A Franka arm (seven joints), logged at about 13 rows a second.
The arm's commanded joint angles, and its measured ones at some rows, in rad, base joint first. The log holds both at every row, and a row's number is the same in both.
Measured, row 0:
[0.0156, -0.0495, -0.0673, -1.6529, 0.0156, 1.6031, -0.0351]
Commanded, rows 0 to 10:
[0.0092, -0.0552, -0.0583, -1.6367, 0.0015, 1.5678, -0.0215]
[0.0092, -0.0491, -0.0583, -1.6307, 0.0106, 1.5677, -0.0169]
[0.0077, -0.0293, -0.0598, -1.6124, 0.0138, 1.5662, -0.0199]
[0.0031, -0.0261, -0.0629, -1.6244, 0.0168, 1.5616, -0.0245]
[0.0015, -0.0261, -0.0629, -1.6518, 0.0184, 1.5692, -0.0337]
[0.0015, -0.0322, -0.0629, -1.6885, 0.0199, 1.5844, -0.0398]
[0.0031, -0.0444, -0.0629, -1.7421, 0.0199, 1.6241, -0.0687]
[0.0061, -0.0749, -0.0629, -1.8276, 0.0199, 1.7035, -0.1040]
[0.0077, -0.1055, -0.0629, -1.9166, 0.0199, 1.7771, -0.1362]
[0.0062, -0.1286, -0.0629, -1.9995, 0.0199, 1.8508, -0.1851]
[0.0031, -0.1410, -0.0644, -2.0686, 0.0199, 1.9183, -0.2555]
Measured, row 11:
[0.0144, -0.0577, -0.0689, -1.9033, 0.0162, 1.8075, -0.1587]
